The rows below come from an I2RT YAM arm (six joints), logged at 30 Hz.
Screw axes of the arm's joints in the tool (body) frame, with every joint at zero. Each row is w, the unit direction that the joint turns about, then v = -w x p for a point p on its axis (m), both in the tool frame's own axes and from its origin. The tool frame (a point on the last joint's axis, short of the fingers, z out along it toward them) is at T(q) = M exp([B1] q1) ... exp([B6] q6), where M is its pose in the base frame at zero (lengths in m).
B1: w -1 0 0 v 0 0.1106 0
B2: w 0 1 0 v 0.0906 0 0.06
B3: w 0 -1 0 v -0.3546 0 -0.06
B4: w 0 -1 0 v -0.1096 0 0
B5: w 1 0 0 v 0 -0.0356 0
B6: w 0 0 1 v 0 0 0
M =
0 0 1 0.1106
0 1 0 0
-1 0 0 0.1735
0 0 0 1
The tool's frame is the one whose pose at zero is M.
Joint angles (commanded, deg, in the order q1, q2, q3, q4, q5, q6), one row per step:
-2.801 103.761 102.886 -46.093 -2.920 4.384
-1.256 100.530 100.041 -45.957 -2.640 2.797
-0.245 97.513 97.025 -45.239 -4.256 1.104
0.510 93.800 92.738 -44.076 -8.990 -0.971
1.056 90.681 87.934 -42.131 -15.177 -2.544
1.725 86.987 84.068 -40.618 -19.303 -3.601
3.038 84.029 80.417 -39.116 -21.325 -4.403
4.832 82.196 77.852 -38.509 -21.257 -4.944
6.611 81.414 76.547 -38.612 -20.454 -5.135
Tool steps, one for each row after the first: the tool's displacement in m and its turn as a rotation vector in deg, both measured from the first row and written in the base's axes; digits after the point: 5 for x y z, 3 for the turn. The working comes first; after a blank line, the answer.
Tool pose at each row, in the base's axes (x y z in m, rotation vector in deg; the steps are taken from these numbers as rounded here):
0.40305 -0.01790 0.34609 7.208 136.772 4.236
0.38918 -0.00689 0.35156 3.569 136.396 3.877
0.37647 0.00103 0.35474 -0.453 135.682 5.455
0.36051 0.00877 0.35499 -6.115 134.711 10.372
0.34728 0.01572 0.34921 -11.606 133.512 17.103
0.33136 0.02175 0.35046 -15.739 131.249 21.491
0.31842 0.02986 0.34780 -19.233 129.762 23.931
0.30937 0.03911 0.34343 -21.847 129.592 24.524
0.30422 0.04778 0.33967 -23.668 130.137 24.521

-0.01387 0.01101 0.00547 -1.311 -0.553 2.507
-0.02658 0.01893 0.00865 -1.331 -1.411 5.846
-0.04254 0.02667 0.00890 0.622 -2.397 11.357
-0.05577 0.03362 0.00312 3.984 -3.237 17.296
-0.07169 0.03965 0.00437 6.050 -5.014 21.622
-0.08463 0.04776 0.00171 6.875 -6.054 24.943
-0.09368 0.05701 -0.00266 6.568 -5.944 27.051
-0.09883 0.06568 -0.00642 6.039 -5.223 28.368

